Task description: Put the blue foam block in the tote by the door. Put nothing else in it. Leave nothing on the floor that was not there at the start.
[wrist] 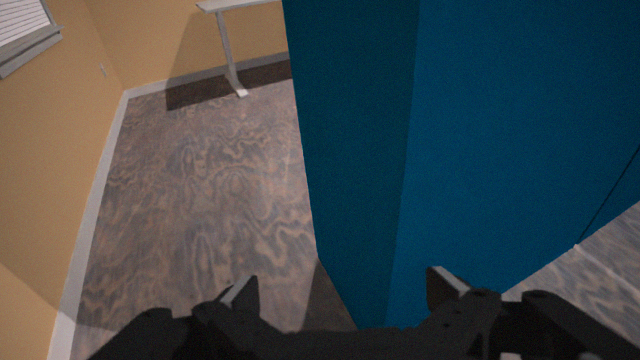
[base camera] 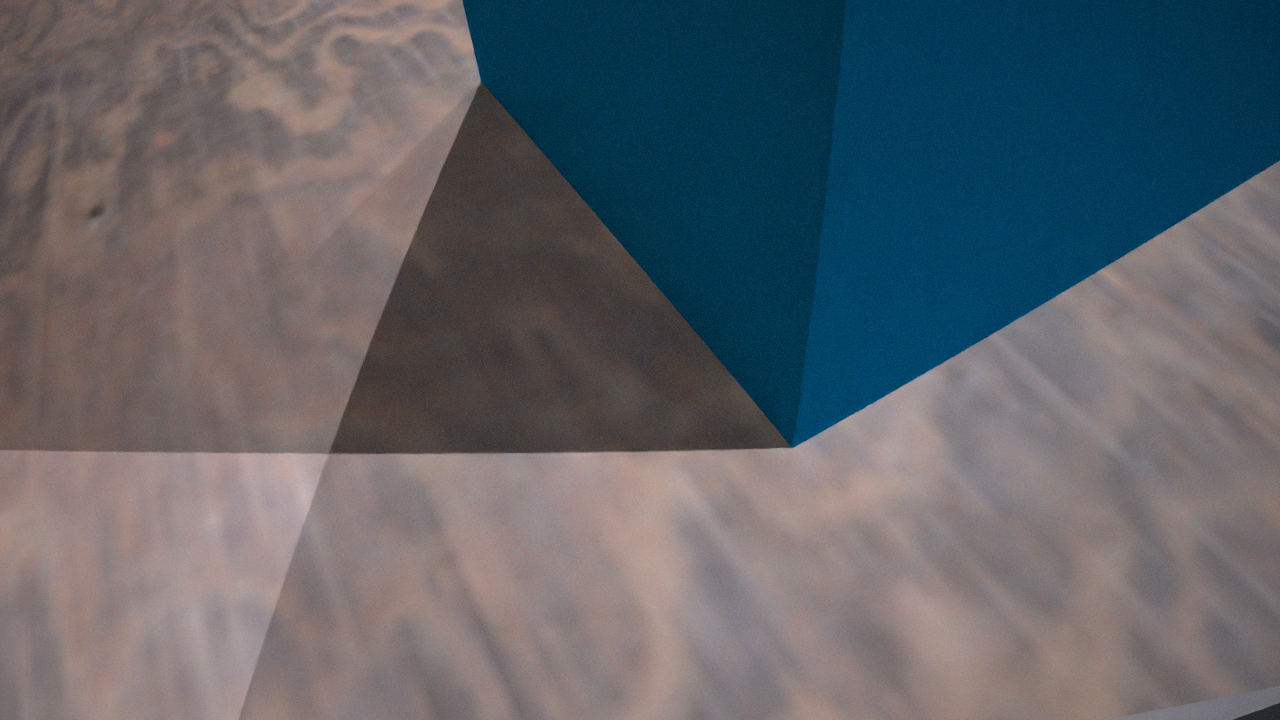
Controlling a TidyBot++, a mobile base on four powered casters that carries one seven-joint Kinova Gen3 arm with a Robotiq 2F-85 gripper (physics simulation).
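Frame: origin at the arm's base, x left, y back, z up, level; centimetres.
Seen in the pictures: gripper, fingertip midpoint: [wrist: 342, 290].
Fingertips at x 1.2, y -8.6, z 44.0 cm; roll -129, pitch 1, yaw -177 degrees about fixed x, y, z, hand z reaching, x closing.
Note:
A point is followed by its place in that frame.
My gripper [wrist: 342, 290] @(z 44.1, x 1.2, y -8.6 cm) is open, with its two dark fingers wide apart at the bottom of the wrist view and no object between them. Beyond the fingers the wrist view shows wood-patterned floor and the lower part of a tall blue partition. The blue foam block does not show in either view. The tote and the door do not show in either view.
The tall blue partition [base camera: 1002, 179] @(z -26.8, x -16.5, y -37.5 cm) [wrist: 490, 150] @(z 30.6, x -22.2, y -40.3 cm) stands close in front and to the right, its corner reaching the floor. A tan wall [wrist: 55, 175] @(z -7.1, x 129.8, y -91.1 cm) with a white baseboard runs along the left. A white-legged table [wrist: 226, 45] @(z -1.7, x 99.7, y -263.9 cm) stands at the far wall.

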